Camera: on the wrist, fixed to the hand. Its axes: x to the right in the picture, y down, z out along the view.
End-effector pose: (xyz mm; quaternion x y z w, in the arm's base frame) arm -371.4 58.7 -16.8 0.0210 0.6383 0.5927 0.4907
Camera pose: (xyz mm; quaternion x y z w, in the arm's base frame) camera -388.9 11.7 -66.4 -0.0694 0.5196 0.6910 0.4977
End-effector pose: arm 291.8 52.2 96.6 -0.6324 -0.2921 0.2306 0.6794
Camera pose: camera 334.8 15.3 138.6 -0.7381 -0.3402 0.1720 0.5567
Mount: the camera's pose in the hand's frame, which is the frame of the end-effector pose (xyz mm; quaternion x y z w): 10.3 -42.8 -55.1 -0.1776 -0.0071 -0.0111 0.9840
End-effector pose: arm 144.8 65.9 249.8 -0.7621 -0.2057 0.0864 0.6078
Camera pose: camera 166.2 28.7 305.8 -0.8550 -0.2305 0.0472 0.4622
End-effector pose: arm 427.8 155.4 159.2 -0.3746 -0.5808 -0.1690 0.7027
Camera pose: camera 439.8 89.3 180.6 -0.4882 -0.5506 -0.2746 0.6189
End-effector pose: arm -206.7 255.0 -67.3 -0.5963 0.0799 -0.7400 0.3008
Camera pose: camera -274.1 270.7 -53.5 -0.6463 0.2013 -0.7131 0.1824
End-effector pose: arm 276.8 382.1 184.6 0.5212 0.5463 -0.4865 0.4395
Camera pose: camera 234.9 438.8 185.3 0.4253 0.6267 -0.3903 0.5235
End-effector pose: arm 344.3 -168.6 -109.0 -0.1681 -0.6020 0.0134 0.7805
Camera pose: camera 391.4 -220.2 -99.5 -0.2973 -0.6022 -0.1012 0.7340
